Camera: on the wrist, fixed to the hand. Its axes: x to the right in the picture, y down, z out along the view.
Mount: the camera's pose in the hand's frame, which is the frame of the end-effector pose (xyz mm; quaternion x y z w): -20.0 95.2 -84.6 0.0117 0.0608 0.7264 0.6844
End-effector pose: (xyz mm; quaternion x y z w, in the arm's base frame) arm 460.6 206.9 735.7 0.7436 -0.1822 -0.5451 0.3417
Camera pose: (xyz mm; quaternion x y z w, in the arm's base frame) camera 542.6 179.3 831.3 0.4137 -0.6505 -0.0775 0.6322
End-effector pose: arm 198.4 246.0 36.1 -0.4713 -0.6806 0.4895 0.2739
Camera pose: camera 312.6 269.6 -18.8 0.8436 0.1011 -0.5133 0.1212
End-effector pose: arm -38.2 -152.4 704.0 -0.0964 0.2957 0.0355 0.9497
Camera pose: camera -113.4 -76.7 631.7 0.1578 0.3306 0.7049 0.6074
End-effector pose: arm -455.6 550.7 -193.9 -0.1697 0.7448 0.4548 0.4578
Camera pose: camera -553.5 527.3 -113.3 -0.4026 -0.6662 -0.6248 0.0604
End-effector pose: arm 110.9 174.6 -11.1 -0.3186 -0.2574 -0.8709 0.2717
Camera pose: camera 149.4 59.7 -55.0 -0.3489 0.0616 -0.4151 0.8380
